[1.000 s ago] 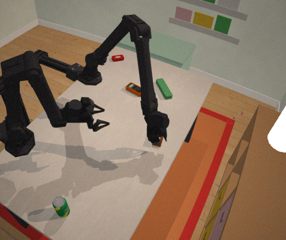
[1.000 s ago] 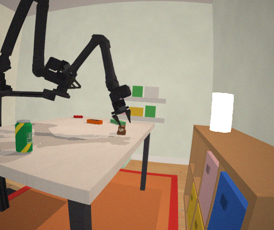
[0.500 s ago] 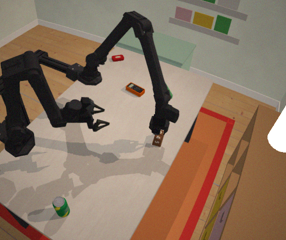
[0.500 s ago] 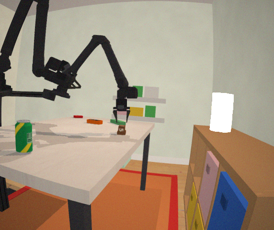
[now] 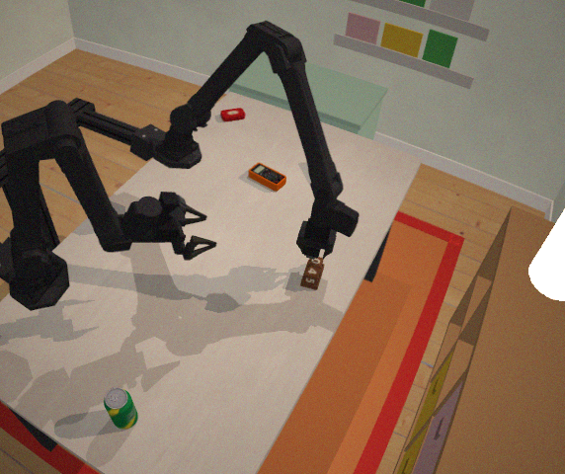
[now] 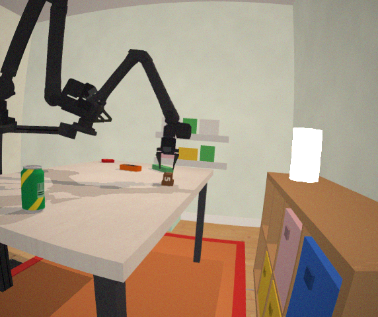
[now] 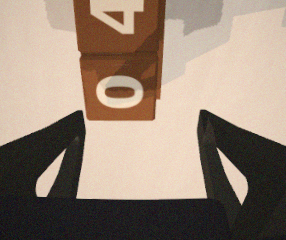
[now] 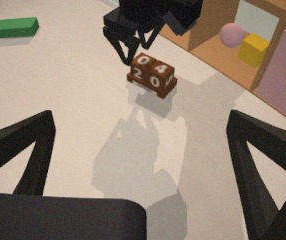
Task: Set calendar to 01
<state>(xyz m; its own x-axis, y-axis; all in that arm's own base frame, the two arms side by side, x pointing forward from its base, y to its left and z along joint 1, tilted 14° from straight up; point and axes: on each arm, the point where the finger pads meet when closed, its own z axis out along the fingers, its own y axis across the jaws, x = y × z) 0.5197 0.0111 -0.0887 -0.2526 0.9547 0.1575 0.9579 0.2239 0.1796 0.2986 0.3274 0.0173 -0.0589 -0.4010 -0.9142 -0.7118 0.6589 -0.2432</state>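
Now: the brown number cube 10 mm ahead of my left hand, 10 mm to the right of it and 40 mm below it. The rest, counted from my left hand: red item: 640 mm behind, 570 mm to the left, 50 mm below; brown tray: 20 mm ahead, 30 mm to the right, 60 mm below; orange multimeter: 320 mm behind, 290 mm to the left, 50 mm below.
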